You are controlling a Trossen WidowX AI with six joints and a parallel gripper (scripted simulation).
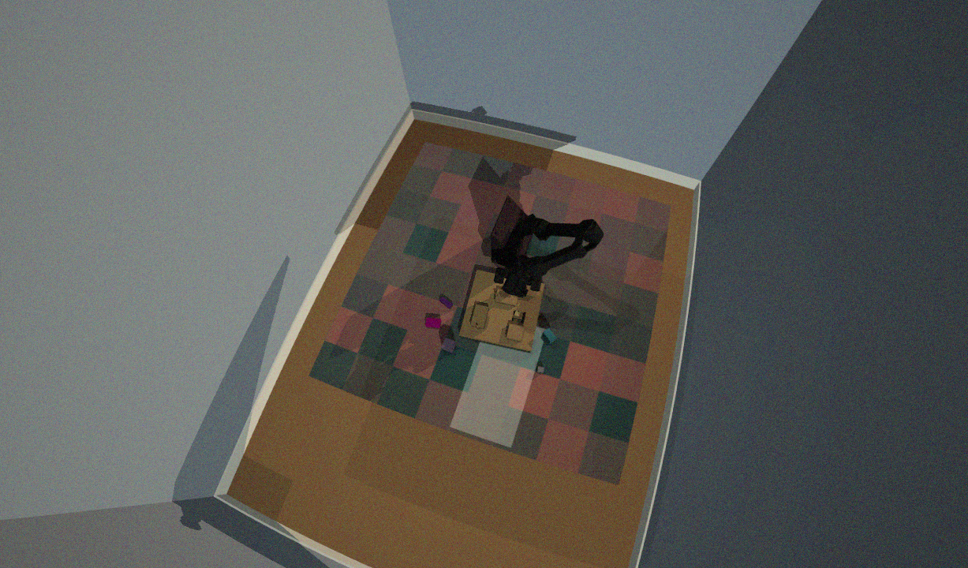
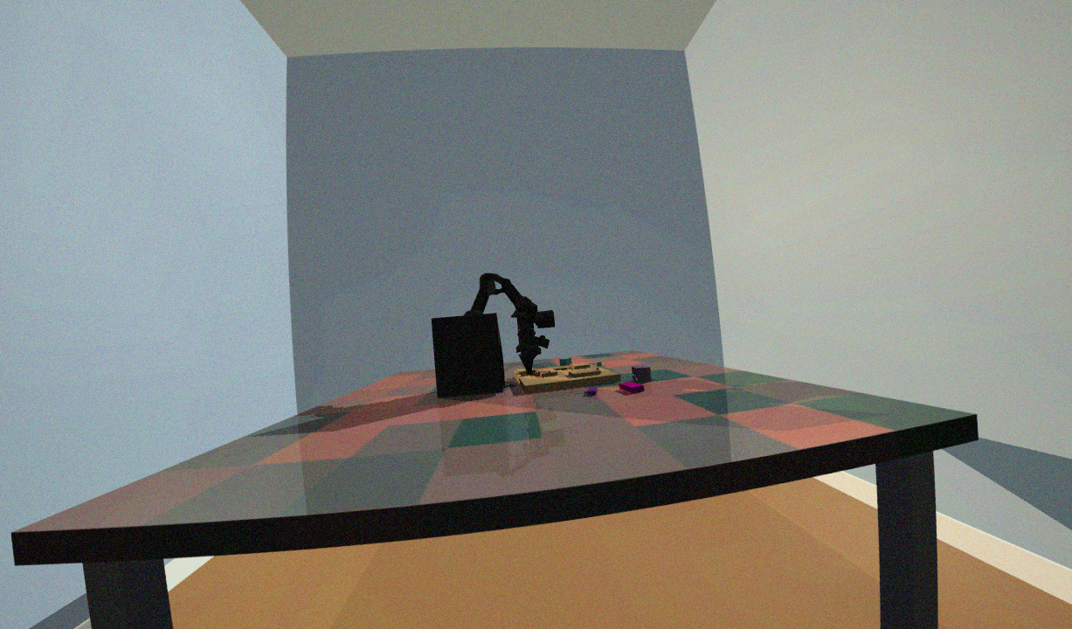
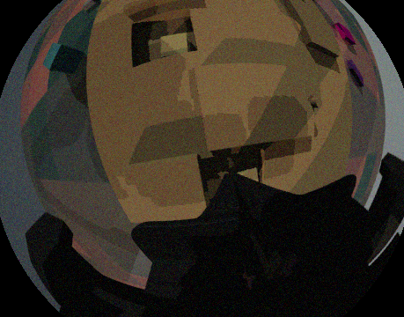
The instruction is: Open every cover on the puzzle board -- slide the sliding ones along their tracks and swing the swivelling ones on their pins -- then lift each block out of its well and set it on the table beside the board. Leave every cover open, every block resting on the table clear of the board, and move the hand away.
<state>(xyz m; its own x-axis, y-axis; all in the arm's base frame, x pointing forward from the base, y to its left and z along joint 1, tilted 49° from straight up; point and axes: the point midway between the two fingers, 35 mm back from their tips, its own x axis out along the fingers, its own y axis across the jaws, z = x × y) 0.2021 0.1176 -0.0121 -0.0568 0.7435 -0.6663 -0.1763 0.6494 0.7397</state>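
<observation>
My gripper tip is now 9 cm short of the tan puzzle board and 2 cm to the left of it. Also, from my gripper tip: teal block (20 cm to the left, 15 cm ahead); then lavender block (34 cm ahead, 16 cm to the right); then small grey block (28 cm ahead, 22 cm to the left, 2 cm below).
</observation>
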